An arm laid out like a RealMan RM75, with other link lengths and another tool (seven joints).
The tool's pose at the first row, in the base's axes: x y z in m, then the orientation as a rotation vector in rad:
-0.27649 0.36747 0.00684 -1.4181 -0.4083 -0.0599
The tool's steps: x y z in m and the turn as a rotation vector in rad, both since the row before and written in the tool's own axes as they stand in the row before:
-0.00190 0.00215 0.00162 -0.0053 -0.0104 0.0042
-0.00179 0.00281 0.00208 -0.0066 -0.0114 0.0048
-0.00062 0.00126 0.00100 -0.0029 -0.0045 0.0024
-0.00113 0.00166 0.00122 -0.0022 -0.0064 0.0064
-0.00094 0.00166 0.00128 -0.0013 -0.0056 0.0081
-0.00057 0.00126 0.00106 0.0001 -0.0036 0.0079
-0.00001 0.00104 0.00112 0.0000 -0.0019 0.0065
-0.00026 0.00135 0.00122 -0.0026 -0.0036 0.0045
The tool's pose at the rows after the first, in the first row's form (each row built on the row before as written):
-0.27804 0.36901 0.00437 -1.4250 -0.4140 -0.0502
-0.27944 0.37108 0.00134 -1.4333 -0.4201 -0.0396
-0.27992 0.37209 0.00003 -1.4370 -0.4222 -0.0351
-0.28083 0.37325 -0.00180 -1.4409 -0.4229 -0.0258
-0.28159 0.37450 -0.00357 -1.4442 -0.4217 -0.0155
-0.28208 0.37556 -0.00487 -1.4460 -0.4189 -0.0065
-0.28213 0.37678 -0.00580 -1.4475 -0.4158 0.0001
-0.28237 0.37807 -0.00709 -1.4512 -0.4156 0.0058

